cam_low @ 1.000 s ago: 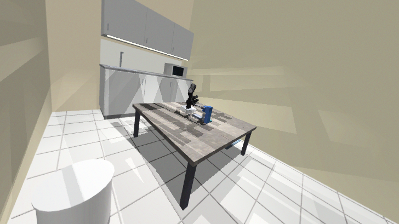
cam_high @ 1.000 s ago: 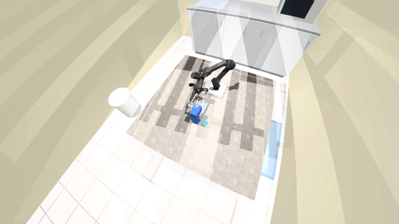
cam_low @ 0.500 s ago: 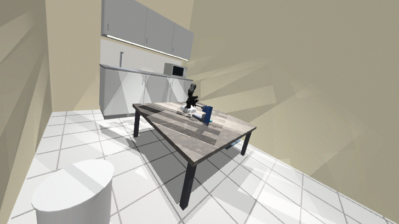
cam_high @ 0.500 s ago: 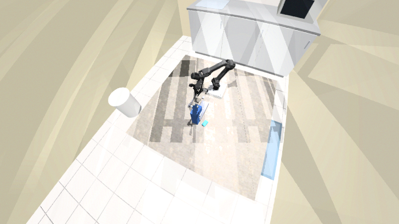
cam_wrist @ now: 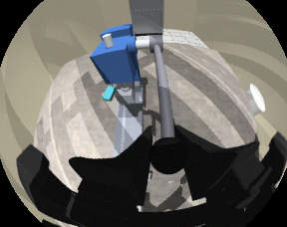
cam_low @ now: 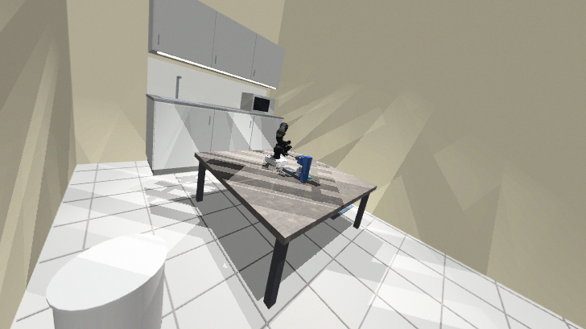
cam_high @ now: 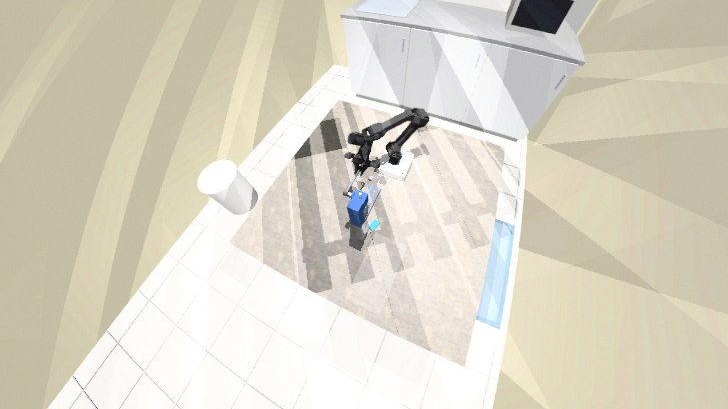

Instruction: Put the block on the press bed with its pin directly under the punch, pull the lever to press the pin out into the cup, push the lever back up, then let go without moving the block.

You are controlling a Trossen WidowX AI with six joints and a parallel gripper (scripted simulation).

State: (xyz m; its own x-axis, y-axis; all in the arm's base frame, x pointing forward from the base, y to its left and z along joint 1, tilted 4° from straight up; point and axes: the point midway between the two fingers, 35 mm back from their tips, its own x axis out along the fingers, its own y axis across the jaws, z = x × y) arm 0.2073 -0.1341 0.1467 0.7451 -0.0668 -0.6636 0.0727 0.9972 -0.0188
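Now: the grey lever 50 mm ahead of my gripper tip, 10 mm to the left of it and 30 mm above it. The rest, counted from my gripper tip: round pin (130 mm ahead, 70 mm to the left, 150 mm below); then small cup (180 mm ahead, 150 mm to the left, 150 mm below).
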